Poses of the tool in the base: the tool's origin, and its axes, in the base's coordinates. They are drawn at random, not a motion.
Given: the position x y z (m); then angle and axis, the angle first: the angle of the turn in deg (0 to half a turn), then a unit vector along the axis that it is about.
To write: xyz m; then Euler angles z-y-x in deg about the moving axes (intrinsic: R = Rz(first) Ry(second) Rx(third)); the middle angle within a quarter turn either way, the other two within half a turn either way. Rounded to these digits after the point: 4 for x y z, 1 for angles.
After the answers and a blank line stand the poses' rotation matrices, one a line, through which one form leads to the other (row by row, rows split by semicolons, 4 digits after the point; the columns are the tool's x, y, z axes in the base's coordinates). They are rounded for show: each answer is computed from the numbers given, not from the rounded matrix.
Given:
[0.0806 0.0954 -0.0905 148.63 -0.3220 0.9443 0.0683]
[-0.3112 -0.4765 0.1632 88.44 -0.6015 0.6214 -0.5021]
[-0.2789 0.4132 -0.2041 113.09 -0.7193 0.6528 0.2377]
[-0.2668 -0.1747 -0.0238 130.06 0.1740 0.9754 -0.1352]
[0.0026 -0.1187 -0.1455 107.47 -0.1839 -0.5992 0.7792]
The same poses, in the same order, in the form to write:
[0.0806 0.0954 -0.0905 -141.4 32.2 -176.7]
[-0.3112 -0.4765 0.1632 -66.3 19.1 -73.2]
[-0.2789 0.4132 -0.2041 -53.0 57.0 -125.1]
[-0.2668 -0.1747 -0.0238 163.5 51.7 -172.2]
[0.0026 -0.1187 -0.1455 106.1 -22.7 -58.0]

-0.6616 -0.5992 0.4508; -0.5281 0.7992 0.2872; -0.5323 -0.0481 -0.8452
0.3792 0.1383 0.9149; -0.8655 0.4028 0.2978; -0.3274 -0.9048 0.2725
0.3281 -0.8723 0.3625; -0.4350 0.2011 0.8777; -0.8385 -0.4456 -0.3135
-0.5938 0.3824 0.7079; 0.1755 0.9202 -0.3499; -0.7852 -0.0836 -0.6135
-0.2562 -0.6000 -0.7579; 0.8865 0.1666 -0.4316; 0.3852 -0.7825 0.4892

